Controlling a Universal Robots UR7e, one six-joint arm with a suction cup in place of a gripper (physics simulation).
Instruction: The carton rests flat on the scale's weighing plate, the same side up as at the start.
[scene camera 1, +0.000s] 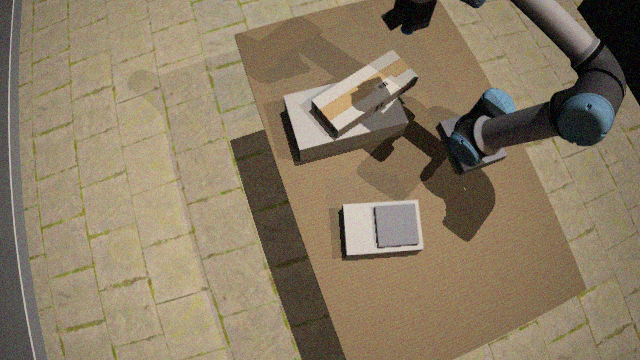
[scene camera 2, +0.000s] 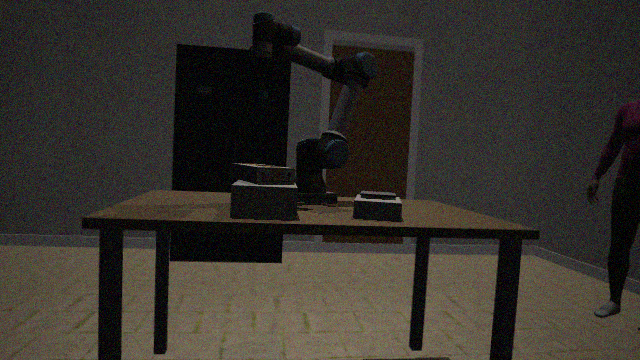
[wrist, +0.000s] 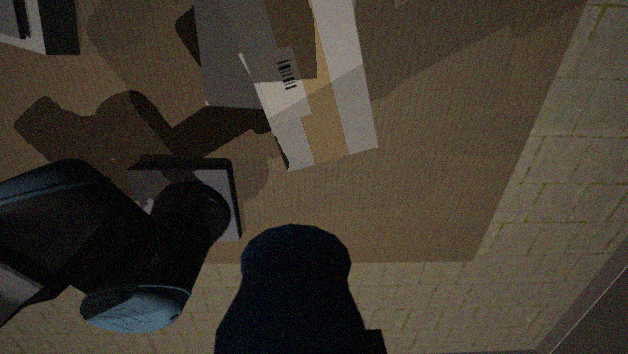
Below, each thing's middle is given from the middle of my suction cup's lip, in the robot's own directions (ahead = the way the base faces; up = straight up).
My suction cup is now 100 mm short of the carton (scene camera 1: 354, 99) and 290 mm above it. Round my suction cup: large white box (scene camera 1: 313, 139) 170 mm ahead, 20 mm to the left, 360 mm below; then scale (scene camera 1: 380, 228) 240 mm ahead, 400 mm to the left, 370 mm below.
